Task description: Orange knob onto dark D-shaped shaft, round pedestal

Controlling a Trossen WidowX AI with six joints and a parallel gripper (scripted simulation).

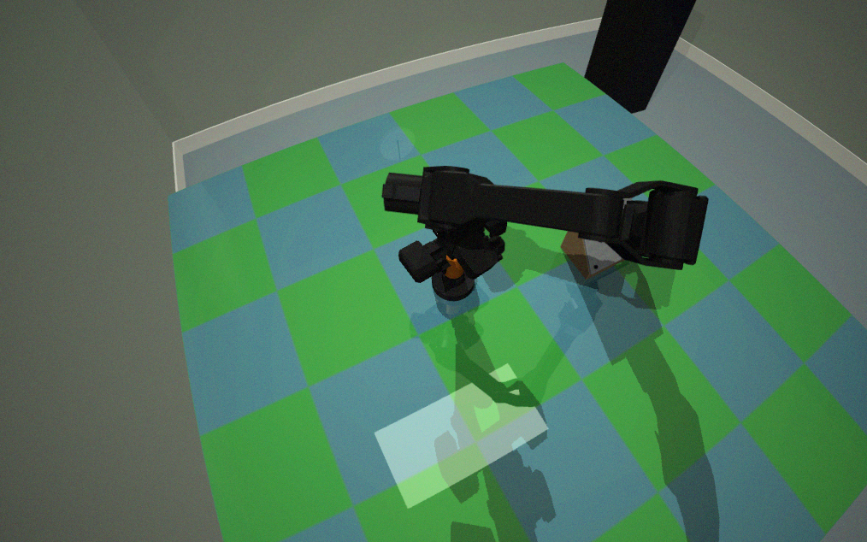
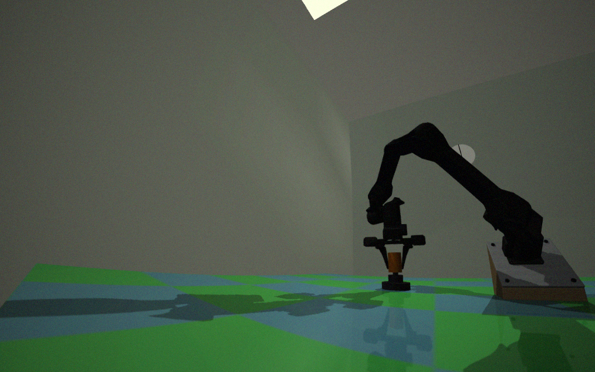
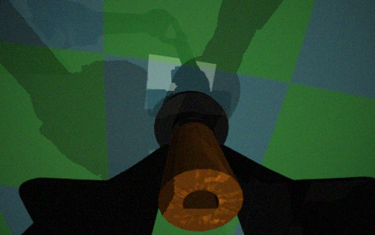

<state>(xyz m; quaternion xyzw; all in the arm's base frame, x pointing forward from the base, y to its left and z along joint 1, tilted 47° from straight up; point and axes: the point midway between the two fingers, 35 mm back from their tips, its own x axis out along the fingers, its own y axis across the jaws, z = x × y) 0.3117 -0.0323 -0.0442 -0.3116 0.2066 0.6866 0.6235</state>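
My gripper tip is 30 mm above the shaft. The rest, counted from my gripper tip: orange knob: 20 mm above.
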